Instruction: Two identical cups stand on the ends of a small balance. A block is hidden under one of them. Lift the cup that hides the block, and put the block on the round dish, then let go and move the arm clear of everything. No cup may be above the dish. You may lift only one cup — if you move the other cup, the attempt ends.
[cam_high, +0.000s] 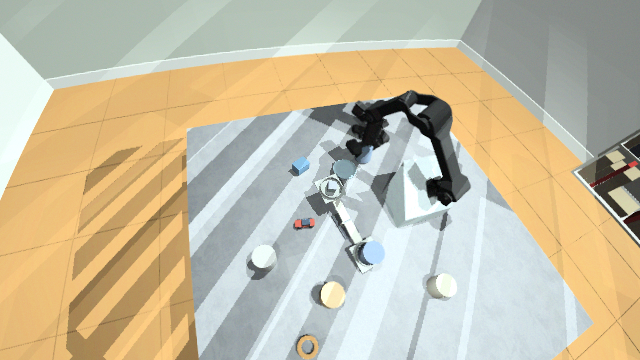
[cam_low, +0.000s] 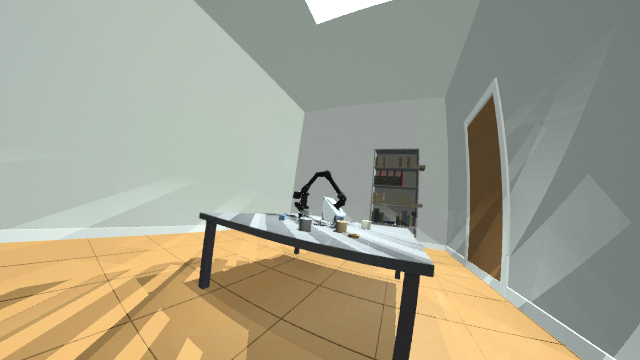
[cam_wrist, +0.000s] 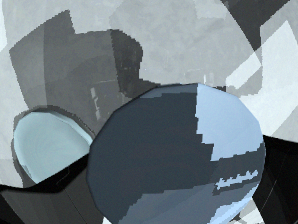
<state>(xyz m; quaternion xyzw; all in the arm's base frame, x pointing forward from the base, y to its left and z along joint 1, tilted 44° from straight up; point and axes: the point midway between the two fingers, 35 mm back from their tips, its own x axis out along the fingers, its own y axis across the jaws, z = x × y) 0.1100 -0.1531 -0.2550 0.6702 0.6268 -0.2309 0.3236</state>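
Now: the white round dish 10 cm ahead of my gripper tip, 3 cm to the left of it and 2 cm below it. The rest, counted from my gripper tip: red toy car 35 cm ahead, 20 cm to the left, 1 cm below; blue cube 28 cm ahead, 3 cm to the right, 1 cm below.
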